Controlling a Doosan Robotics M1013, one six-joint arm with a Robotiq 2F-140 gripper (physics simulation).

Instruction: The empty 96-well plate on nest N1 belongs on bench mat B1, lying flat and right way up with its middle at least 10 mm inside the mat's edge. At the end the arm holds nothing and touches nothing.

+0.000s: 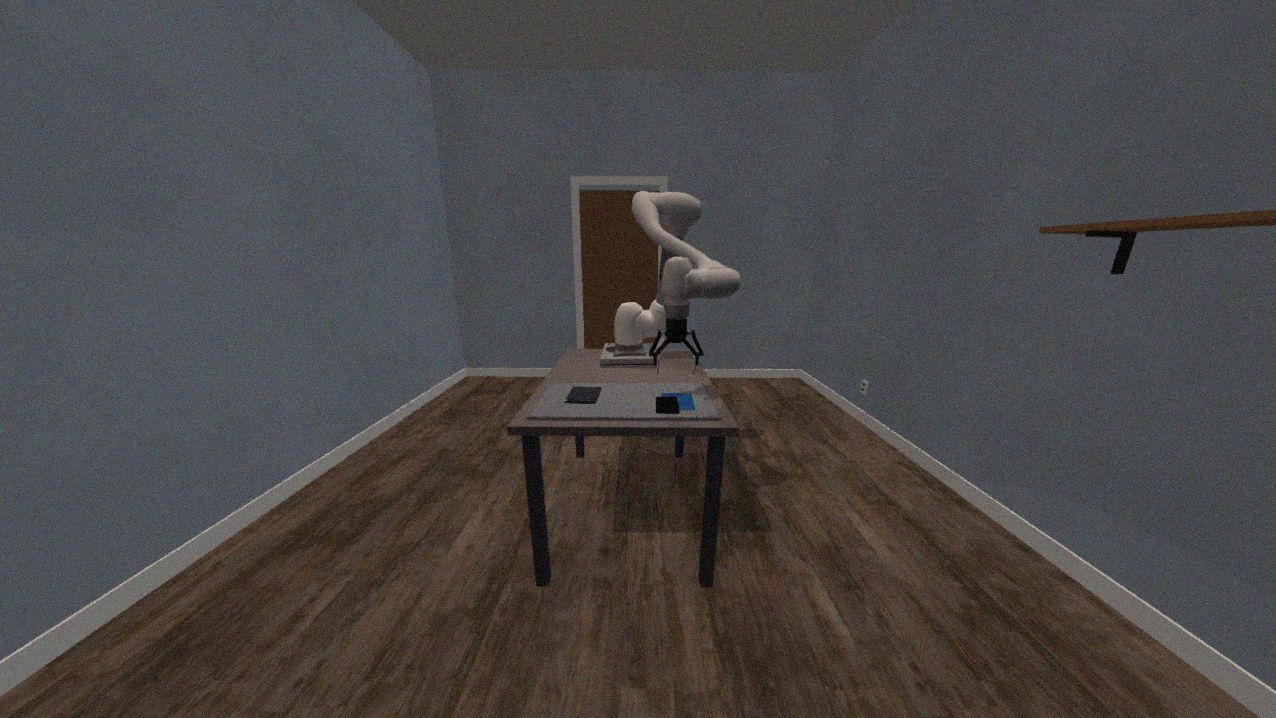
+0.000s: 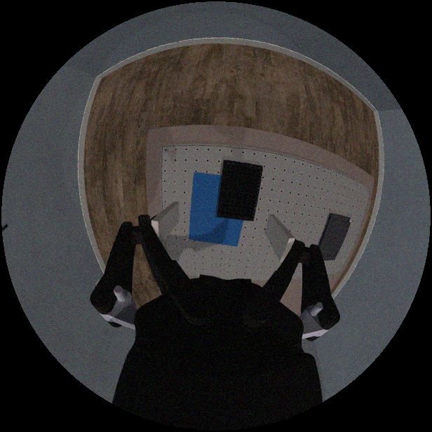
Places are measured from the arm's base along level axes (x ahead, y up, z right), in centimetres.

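Pixels of known places: gripper, fingertip midpoint: (image 1: 675, 373); arm's base, link origin: (image 1: 628, 351).
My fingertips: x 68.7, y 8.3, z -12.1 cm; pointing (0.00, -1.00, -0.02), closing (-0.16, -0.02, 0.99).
Ahead of a thing's pixels: the offset from my fingertips to its top centre. Level surfaces: height alone.
The black 96-well plate @[dx +1.5, dy -11.0, dz +3.3 cm] (image 1: 667, 405) (image 2: 240, 190) lies across a corner of the blue bench mat B1 @[dy -12.5 cm] (image 1: 686, 402) (image 2: 204, 207). It covers part of the mat and sticks out past two of its edges onto the perforated board. It looks about flat; a slight tilt or which face is up cannot be told. My gripper (image 1: 676, 368) (image 2: 223, 217) is open and empty, well above the board and apart from the plate. A dark grey block @[dx -12.7, dy -11.2, dz +35.6 cm] (image 1: 583, 394) (image 2: 335, 236), which looks like nest N1, lies apart from the mat with no plate on it.
The pale perforated board @[dy -12.7 cm] (image 1: 624, 403) (image 2: 295, 192) lies on the table (image 1: 621, 429) (image 2: 155, 165), under the mat and the grey block. The table edge is close to the mat's side. The arm's base stands at the table's far end. A wooden shelf (image 1: 1160, 222) is on the right wall.
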